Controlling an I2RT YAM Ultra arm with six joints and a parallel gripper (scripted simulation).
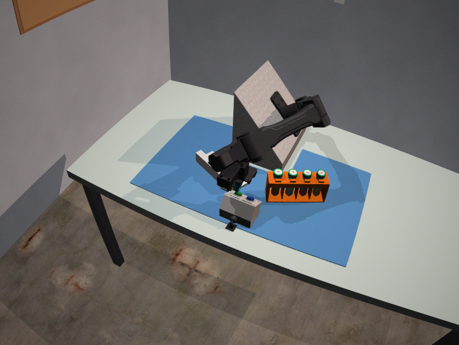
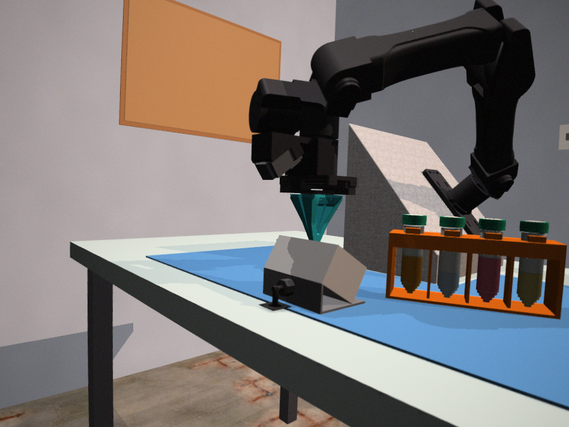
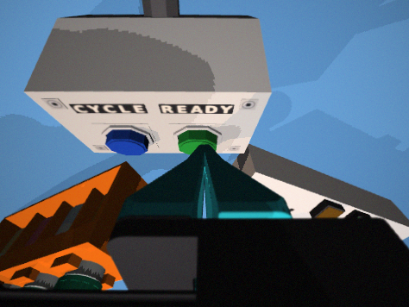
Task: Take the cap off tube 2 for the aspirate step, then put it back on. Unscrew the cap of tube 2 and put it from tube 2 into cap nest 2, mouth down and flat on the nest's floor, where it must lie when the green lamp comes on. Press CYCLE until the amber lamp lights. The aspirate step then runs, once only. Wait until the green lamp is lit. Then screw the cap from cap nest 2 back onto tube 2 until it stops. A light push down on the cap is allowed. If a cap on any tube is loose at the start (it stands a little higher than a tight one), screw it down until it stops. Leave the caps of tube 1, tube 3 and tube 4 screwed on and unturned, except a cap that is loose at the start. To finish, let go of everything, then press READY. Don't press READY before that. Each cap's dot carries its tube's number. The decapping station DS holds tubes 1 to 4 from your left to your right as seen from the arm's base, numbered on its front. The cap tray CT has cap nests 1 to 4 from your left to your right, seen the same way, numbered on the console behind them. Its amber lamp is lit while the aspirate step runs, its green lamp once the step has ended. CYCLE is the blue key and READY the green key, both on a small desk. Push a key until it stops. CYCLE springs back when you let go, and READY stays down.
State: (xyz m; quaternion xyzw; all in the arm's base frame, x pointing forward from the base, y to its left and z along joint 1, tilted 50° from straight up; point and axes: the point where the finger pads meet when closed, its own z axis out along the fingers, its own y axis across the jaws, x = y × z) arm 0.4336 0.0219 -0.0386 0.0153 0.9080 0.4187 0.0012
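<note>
Now: hand 30 mm to the right of the key desk, 30 mm above it and 20 mm short of it. Round my hand: cap 3 (150 mm to the left, 130 mm behind, 30 mm above); then cap 4 (100 mm to the left, 100 mm behind, 30 mm above); then cap 2 (200 mm to the left, 150 mm behind, 30 mm above).
</note>
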